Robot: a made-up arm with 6 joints. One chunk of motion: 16 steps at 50 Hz.
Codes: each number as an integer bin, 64 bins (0 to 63) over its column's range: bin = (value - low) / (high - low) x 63, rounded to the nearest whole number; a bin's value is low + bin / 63 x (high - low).
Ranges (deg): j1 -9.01..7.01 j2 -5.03..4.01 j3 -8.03..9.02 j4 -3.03..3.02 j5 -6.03..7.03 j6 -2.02..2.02
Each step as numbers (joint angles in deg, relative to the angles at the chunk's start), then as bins.
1 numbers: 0.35 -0.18 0.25 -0.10 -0.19 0.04
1 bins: 37 34 31 31 28 32
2 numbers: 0.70 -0.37 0.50 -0.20 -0.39 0.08
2 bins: 38 32 32 29 27 33
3 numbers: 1.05 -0.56 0.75 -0.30 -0.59 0.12
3 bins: 40 31 32 28 26 33
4 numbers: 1.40 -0.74 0.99 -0.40 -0.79 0.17
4 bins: 41 30 33 27 25 34
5 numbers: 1.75 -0.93 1.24 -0.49 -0.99 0.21
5 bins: 42 29 34 26 24 35
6 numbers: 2.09 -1.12 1.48 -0.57 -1.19 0.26
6 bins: 44 27 35 26 23 36
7 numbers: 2.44 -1.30 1.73 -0.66 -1.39 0.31
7 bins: 45 26 36 25 22 36
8 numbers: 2.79 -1.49 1.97 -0.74 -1.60 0.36
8 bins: 46 25 37 24 21 37
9 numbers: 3.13 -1.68 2.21 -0.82 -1.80 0.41
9 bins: 48 23 38 23 20 38
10 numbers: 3.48 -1.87 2.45 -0.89 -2.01 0.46
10 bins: 49 22 39 22 19 39
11 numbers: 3.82 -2.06 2.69 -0.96 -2.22 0.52
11 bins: 50 21 40 22 18 40
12 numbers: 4.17 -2.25 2.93 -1.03 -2.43 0.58
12 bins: 52 19 40 21 17 41
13 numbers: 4.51 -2.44 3.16 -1.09 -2.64 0.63
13 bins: 53 18 41 20 16 41
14 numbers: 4.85 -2.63 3.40 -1.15 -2.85 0.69
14 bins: 55 17 42 20 15 42
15 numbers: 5.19 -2.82 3.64 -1.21 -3.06 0.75
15 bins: 56 15 43 19 14 43
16 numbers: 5.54 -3.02 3.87 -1.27 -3.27 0.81
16 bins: 57 14 44 18 13 44
